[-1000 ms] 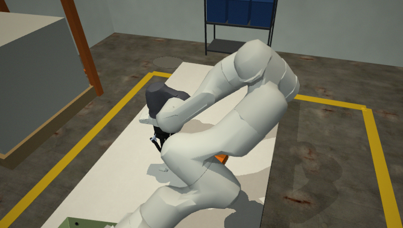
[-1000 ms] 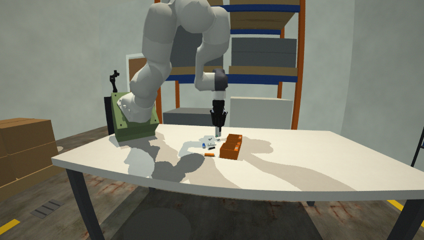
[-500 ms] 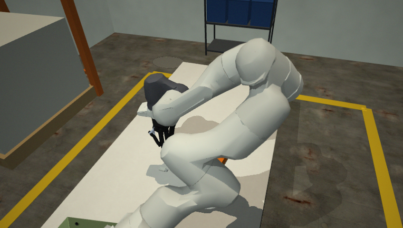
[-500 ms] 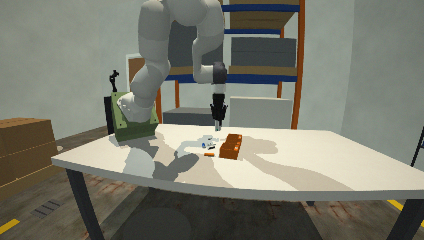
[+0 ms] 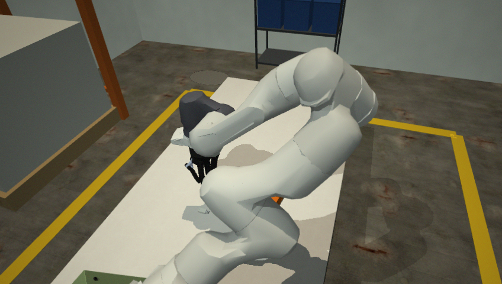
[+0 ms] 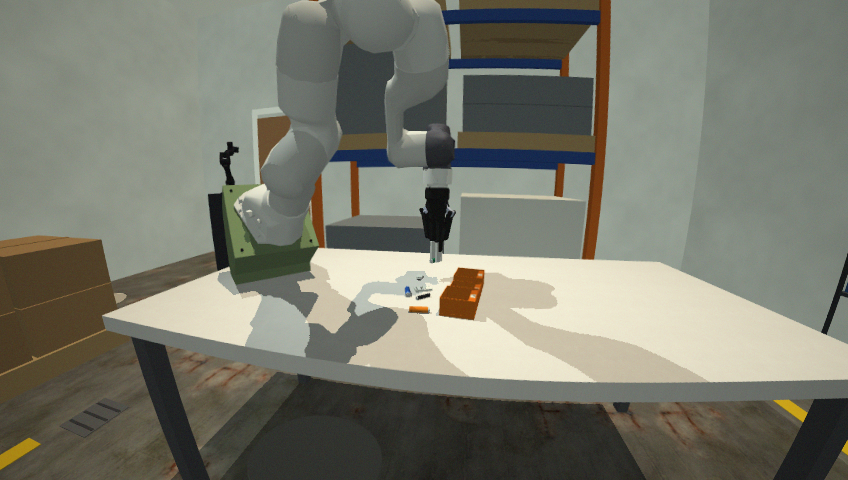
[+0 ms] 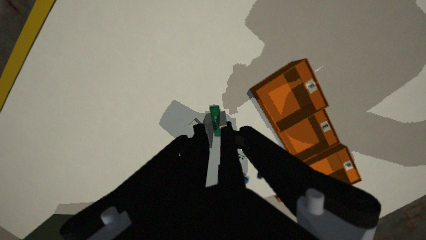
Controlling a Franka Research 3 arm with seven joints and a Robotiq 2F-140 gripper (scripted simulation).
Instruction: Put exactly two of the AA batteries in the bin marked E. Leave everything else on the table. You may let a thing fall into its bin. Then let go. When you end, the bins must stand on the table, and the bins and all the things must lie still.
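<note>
My gripper is now 3 cm above the green AA battery. Also, from my hand: blue battery (8 cm behind, 13 cm to the right, 9 cm below); white part (5 cm behind, 9 cm below); domino (3 cm behind, 10 cm to the right, 9 cm below).
</note>
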